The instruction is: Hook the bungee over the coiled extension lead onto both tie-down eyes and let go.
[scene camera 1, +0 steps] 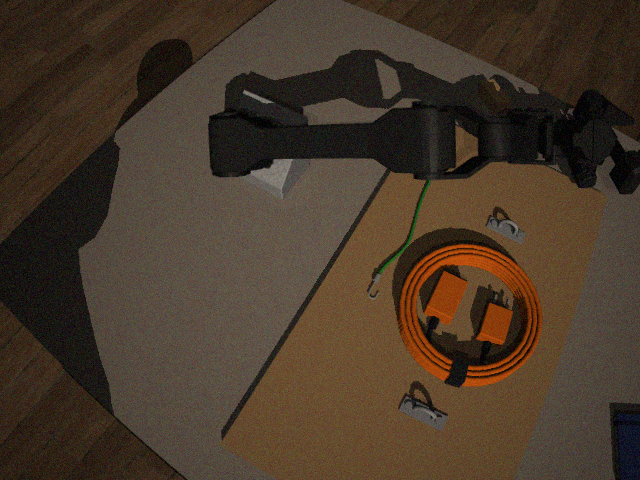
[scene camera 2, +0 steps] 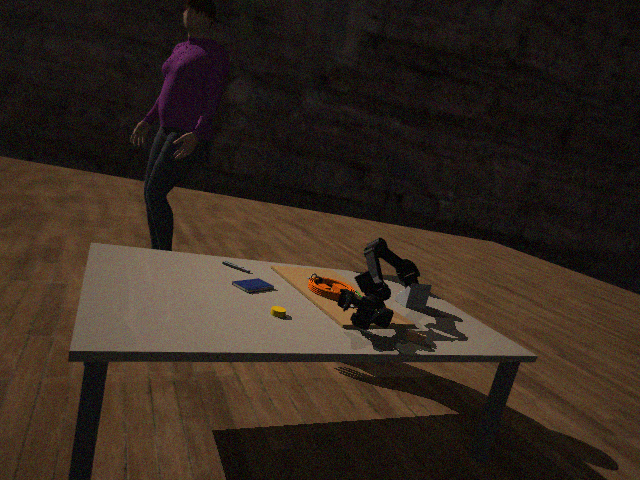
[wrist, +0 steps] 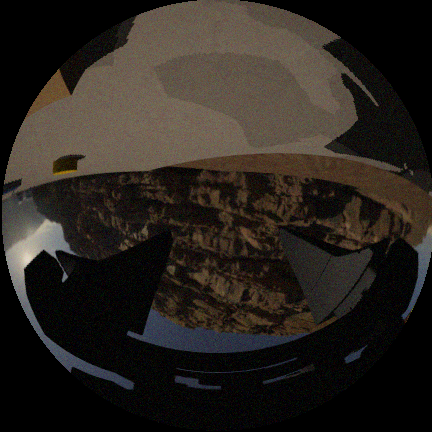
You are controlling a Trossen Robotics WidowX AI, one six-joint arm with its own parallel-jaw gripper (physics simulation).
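Frame: origin at the arm's base, x ahead, y left, z up, level; millimetres.
Seen in the pictures: gripper, between the fingertips: (scene camera 2: 356, 316) (wrist: 226, 234); arm's base, origin of its link: (scene camera 1: 256, 142) (scene camera 2: 413, 290).
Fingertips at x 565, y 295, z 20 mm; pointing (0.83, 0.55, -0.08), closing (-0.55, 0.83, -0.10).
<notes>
Pixels of each thing's top centre, then the offset from my fingertips to it. Level surfaces: height alone.
- green bungee, centre of its top: (scene camera 1: 408, 217) 318 mm back, 289 mm right, 65 mm down
- brown board, height of its surface: 72 mm down
- orange coiled extension lead, centre of its top: (scene camera 1: 473, 308) (scene camera 2: 332, 284) 185 mm back, 394 mm right, 41 mm down
- grey tie-down eye, centre of its top: (scene camera 1: 511, 221) 176 mm back, 238 mm right, 45 mm down
- grey table, height of its surface: 84 mm down
- blue book, centre of its top: (scene camera 2: 253, 283) 142 mm ahead, 457 mm right, 72 mm down
- yellow object, centre of its top: (wrist: 64, 171) (scene camera 2: 278, 309) 163 mm ahead, 203 mm right, 65 mm down
- pen, centre of its top: (scene camera 2: 236, 265) 124 mm ahead, 675 mm right, 72 mm down
A green bungee (scene camera 1: 409, 238) lies on the brown board (scene camera 1: 328, 381). Its free metal hook (scene camera 1: 372, 290) rests left of the coil, and its other end is hidden under the black arm (scene camera 1: 366, 138). The orange coiled extension lead (scene camera 1: 470, 314) (scene camera 2: 329, 286) lies flat with two orange plug blocks inside it. One grey tie-down eye (scene camera 1: 505, 226) sits beyond the coil and the other tie-down eye (scene camera 1: 423, 410) sits in front of it. My gripper (wrist: 226, 234) is open and empty, raised and pointing level past the table edge. No bungee shows in the wrist view.
A white block (scene camera 1: 280, 176) sits under the arm on the grey table (scene camera 1: 199, 286). A blue book (scene camera 2: 252, 285), a yellow object (scene camera 2: 278, 311) (wrist: 66, 164) and a pen (scene camera 2: 236, 267) lie left of the board. A person in purple (scene camera 2: 182, 119) stands behind the table.
</notes>
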